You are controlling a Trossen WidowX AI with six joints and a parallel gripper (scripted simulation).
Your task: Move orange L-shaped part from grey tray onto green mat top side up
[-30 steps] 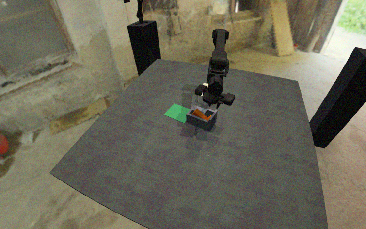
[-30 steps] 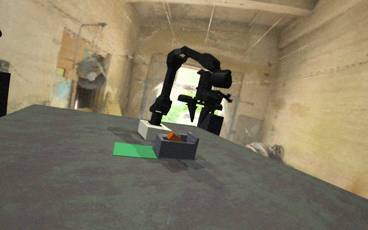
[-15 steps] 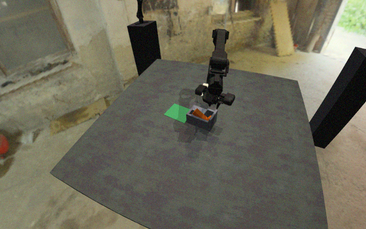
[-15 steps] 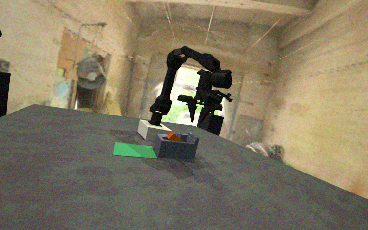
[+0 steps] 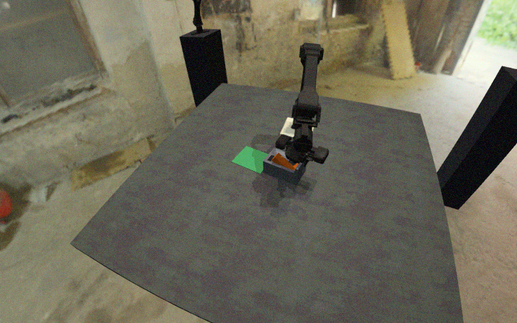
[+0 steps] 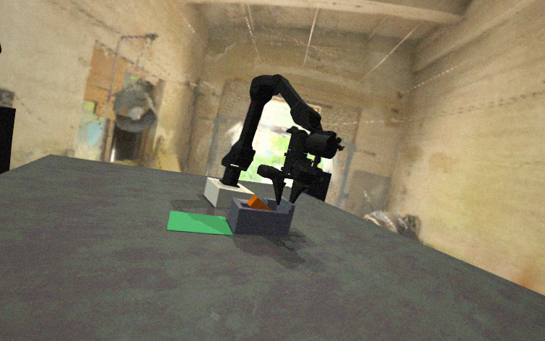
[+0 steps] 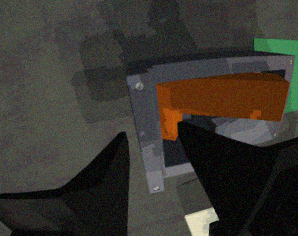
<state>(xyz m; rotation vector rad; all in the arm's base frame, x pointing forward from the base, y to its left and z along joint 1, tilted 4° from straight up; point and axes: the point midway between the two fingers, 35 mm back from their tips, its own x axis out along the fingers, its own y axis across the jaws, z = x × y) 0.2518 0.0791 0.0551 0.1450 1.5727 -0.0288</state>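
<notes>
My gripper tip is now 40 mm to the left of the orange L-shaped part, 30 mm above it and 10 mm past it. The rest, counted from my gripper tip: green mat (220 mm to the right, 90 mm below, 30 mm behind).
</notes>
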